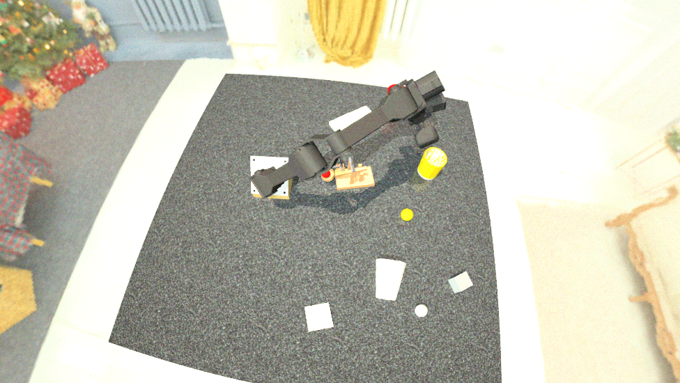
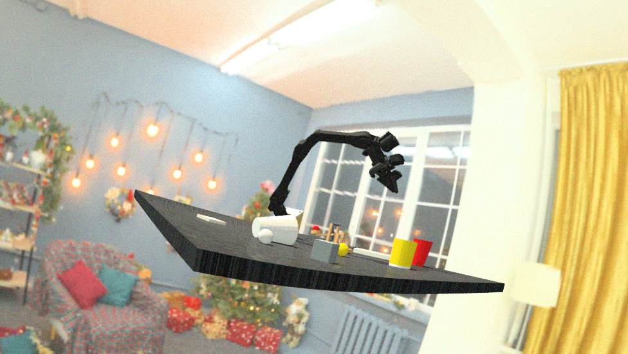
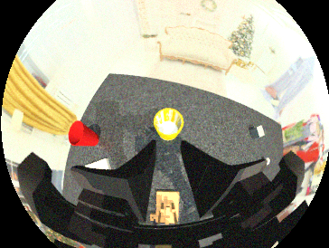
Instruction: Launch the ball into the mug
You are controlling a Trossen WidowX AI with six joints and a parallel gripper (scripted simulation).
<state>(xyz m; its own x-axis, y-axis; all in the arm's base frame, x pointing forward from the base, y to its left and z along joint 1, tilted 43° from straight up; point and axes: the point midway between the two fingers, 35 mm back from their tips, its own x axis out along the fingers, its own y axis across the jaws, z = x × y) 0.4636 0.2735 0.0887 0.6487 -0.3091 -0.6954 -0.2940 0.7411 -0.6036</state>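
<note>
Now: the red ball 31 cm behind my gripper tip, 9 cm to the right of it and 21 cm below it. Also, from my gripper tip: yellow ball 19 cm to the right, 25 cm below; then wooden catapult 24 cm behind, 6 cm to the right, 22 cm below; then yellow mug 9 cm ahead, 2 cm to the left, 24 cm below.
</note>
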